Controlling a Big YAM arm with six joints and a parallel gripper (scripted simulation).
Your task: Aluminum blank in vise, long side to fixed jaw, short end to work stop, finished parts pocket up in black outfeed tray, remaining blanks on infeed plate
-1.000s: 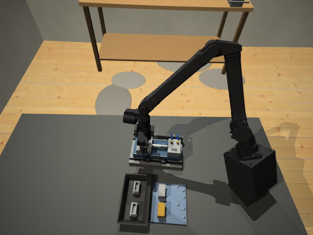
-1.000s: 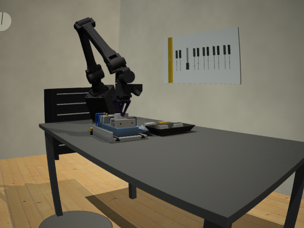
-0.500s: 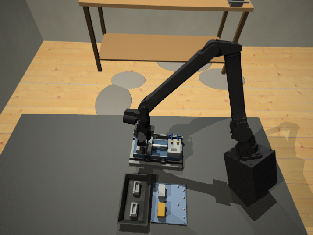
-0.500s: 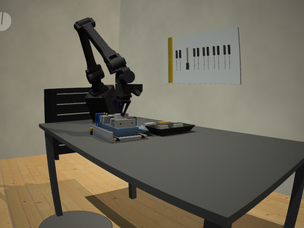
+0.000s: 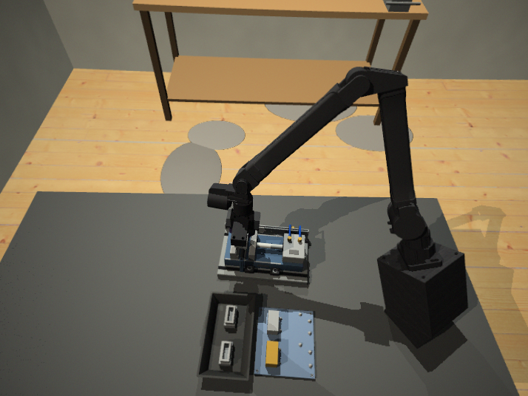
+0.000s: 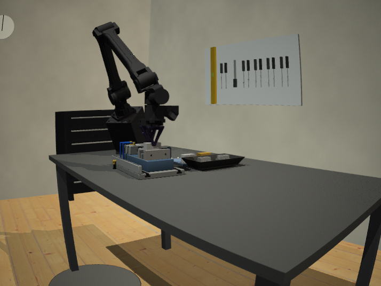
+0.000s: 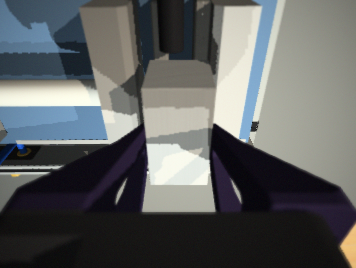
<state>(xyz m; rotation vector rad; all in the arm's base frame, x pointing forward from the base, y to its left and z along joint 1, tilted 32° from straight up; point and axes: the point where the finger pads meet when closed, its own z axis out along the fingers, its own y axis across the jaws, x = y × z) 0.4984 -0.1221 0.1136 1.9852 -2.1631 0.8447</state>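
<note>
My gripper is now 20 mm above the gray aluminum blank. Round my hand: moving jaw (30 mm behind, 10 mm to the left, 40 mm below); then fixed jaw (30 mm ahead, 40 mm below); then work stop rod (10 mm ahead, 50 mm to the left, 30 mm below).
</note>
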